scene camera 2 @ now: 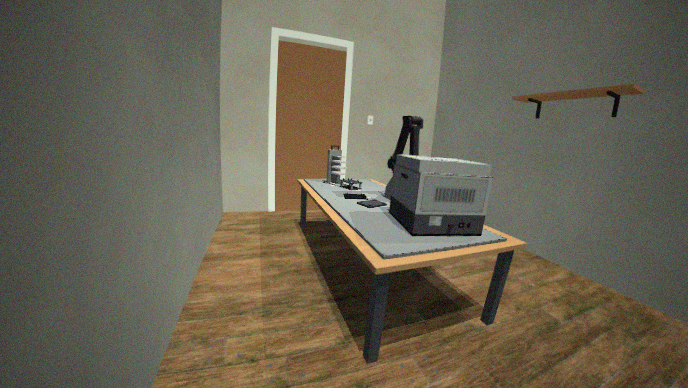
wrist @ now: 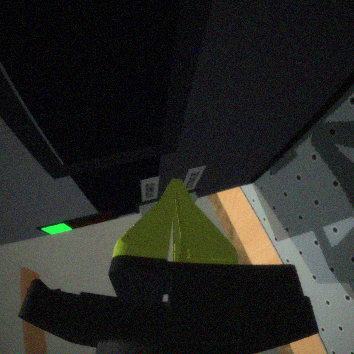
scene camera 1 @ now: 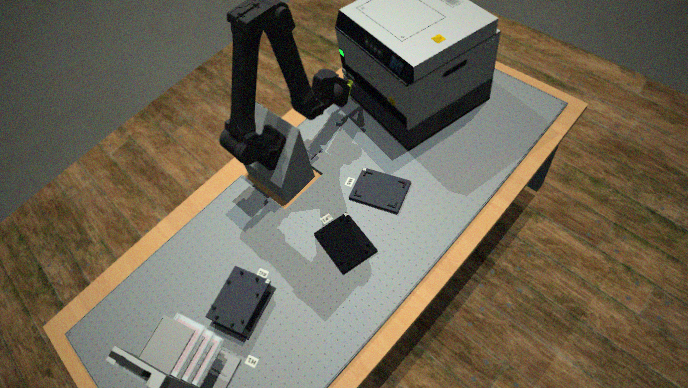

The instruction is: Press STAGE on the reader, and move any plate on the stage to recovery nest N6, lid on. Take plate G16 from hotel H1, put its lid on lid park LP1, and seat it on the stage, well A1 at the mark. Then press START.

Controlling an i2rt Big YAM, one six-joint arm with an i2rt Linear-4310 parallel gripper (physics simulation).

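Places are measured from the arm's base along level axes (x ahead, y left, z up), in centimetres.
Pixels of known places: gripper, between the fingertips: [wrist: 175, 184] [scene camera 1: 351, 81]; arm's base, origin of its link: [scene camera 1: 271, 147].
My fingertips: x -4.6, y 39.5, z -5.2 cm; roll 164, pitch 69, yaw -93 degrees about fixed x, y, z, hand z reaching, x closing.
For each thing: its top centre in the pictures, then the offset to it from my fingertips. "spot": a spot on its surface instead.
- reader's, centre of its top: [scene camera 1: 414, 13] [scene camera 2: 440, 158] dx +15.8, dy +15.6, dz +24.9 cm
- START label, a spot on its surface: [wrist: 149, 189] spot: dx -0.3, dy +0.3, dz +1.8 cm
- STAGE label, a spot on its surface: [wrist: 194, 178] spot: dx -0.3, dy +0.3, dz -1.6 cm
- Hotel H1, a spot on its surface: [scene camera 1: 165, 345] spot: dx +37.1, dy -95.3, dz +15.5 cm
- Lid park LP1, centre of its top: [scene camera 1: 344, 240] [scene camera 2: 355, 194] dx +38.1, dy -43.7, dz -7.9 cm
- nest N6, centre of its top: [scene camera 1: 379, 187] [scene camera 2: 372, 201] dx +33.7, dy -23.5, dz -8.1 cm
My gripper [scene camera 1: 351, 86] [wrist: 175, 184] is shut and empty, its yellow-green tips at the reader's [scene camera 1: 450, 82] [scene camera 2: 450, 195] front. In the wrist view the tips lie between the START label [wrist: 149, 189] on the left and the STAGE label [wrist: 194, 178] on the right; the fingers partly hide the buttons below. No stage shows outside the reader. Hotel H1 [scene camera 1: 165, 345] [scene camera 2: 331, 165] holds several pink-and-white plates [scene camera 1: 197, 352] [scene camera 2: 338, 167]; G16 cannot be told apart. Lid park LP1 [scene camera 1: 345, 243] [scene camera 2: 355, 196] and nest N6 [scene camera 1: 380, 191] [scene camera 2: 371, 203] are flat and bear nothing visible.
A raised dark stand [scene camera 1: 240, 302] [scene camera 2: 351, 184] is beside H1. The arm's grey wedge base [scene camera 1: 292, 172] is at the table's rear edge, between the reader and that stand. A green light [scene camera 1: 341, 52] [wrist: 56, 228] glows on the reader. A wall shelf [scene camera 2: 575, 94] is far off.
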